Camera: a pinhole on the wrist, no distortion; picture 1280 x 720 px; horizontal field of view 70.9 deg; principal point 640.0 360.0 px. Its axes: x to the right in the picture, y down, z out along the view. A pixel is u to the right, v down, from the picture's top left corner.
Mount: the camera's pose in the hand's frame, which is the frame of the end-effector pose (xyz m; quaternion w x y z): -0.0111 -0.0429 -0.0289 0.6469 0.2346 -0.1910 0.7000
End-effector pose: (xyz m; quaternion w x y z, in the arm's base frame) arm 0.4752 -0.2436 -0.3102 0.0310 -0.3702 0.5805 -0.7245
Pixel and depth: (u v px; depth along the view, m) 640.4 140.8 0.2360
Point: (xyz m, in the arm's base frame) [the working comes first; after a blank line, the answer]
In the camera's frame: 0.0001 -0.0575 0.2360

0.5869 -0.3512 -0.1201
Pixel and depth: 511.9 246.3 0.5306
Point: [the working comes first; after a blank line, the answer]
In the camera's frame: -0.0756 -0.0671 0.5306

0.7606 -0.4558 0.1068
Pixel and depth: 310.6 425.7 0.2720
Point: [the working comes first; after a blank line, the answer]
In the camera's frame: -0.0997 0.0199 0.2720

0.6642 -0.2626 -0.0617
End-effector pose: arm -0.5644 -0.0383 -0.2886 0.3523 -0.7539 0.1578 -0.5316
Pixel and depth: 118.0 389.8 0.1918
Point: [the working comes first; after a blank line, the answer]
In the camera's frame: -0.1114 0.0064 0.1918

-0.5378 0.1536 -0.1273
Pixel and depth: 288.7 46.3 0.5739
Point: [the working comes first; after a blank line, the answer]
In the camera's frame: -0.2243 -0.2003 0.5739

-0.2654 0.2968 0.1995
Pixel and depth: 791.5 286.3 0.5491
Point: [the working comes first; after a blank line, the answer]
In the camera's frame: 0.0925 -0.0450 0.5491

-0.1437 0.2823 -0.1323
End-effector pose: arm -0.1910 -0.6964 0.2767 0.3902 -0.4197 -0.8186 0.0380
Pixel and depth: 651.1 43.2 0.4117
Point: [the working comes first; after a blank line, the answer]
In the camera's frame: 0.0051 -0.1451 0.4117

-0.6242 -0.6642 0.2681
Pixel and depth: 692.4 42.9 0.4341
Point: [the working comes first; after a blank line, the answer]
In the camera's frame: 0.0253 -0.1531 0.4341

-0.6442 -0.6472 0.2511
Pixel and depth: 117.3 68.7 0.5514
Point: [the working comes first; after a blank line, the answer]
In the camera's frame: -0.3206 -0.1787 0.5514

-0.8207 -0.8604 0.4909
